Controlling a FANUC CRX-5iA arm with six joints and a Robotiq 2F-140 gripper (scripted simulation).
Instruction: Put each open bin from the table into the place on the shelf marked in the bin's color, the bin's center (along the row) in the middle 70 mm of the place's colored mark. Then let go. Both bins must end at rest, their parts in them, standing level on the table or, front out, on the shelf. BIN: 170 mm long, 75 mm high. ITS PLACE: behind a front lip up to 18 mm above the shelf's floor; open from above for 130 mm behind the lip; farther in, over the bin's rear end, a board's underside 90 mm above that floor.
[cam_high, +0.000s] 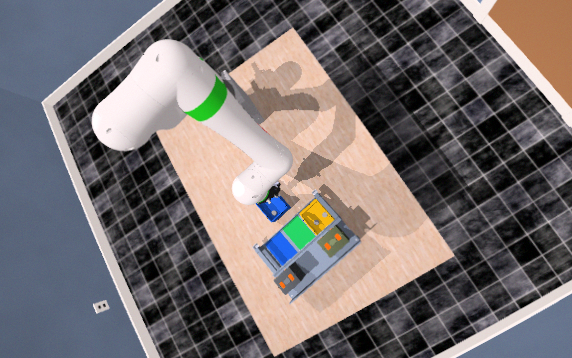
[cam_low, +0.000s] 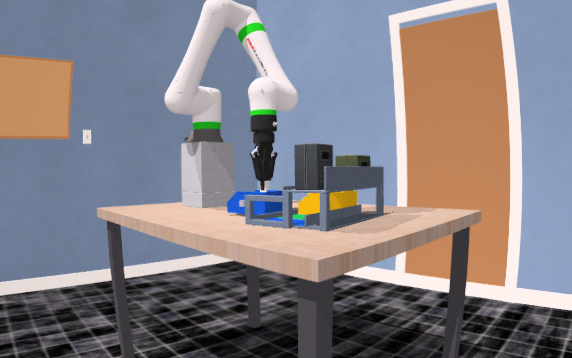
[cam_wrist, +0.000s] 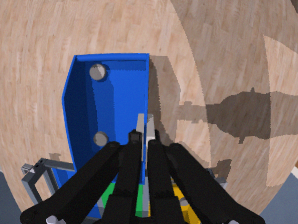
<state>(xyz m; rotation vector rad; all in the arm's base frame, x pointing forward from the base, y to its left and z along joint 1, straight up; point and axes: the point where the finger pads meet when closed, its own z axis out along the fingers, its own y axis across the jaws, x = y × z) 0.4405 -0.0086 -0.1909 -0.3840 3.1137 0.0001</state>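
Now: hand 1 cm short of the blue bin, 5 cm to the left of it and 4 cm above it. Also, from my hand: yellow bin 20 cm ahead, 12 cm to the left, 4 cm below; then dark box 34 cm ahead, 9 cm to the right, 8 cm above.
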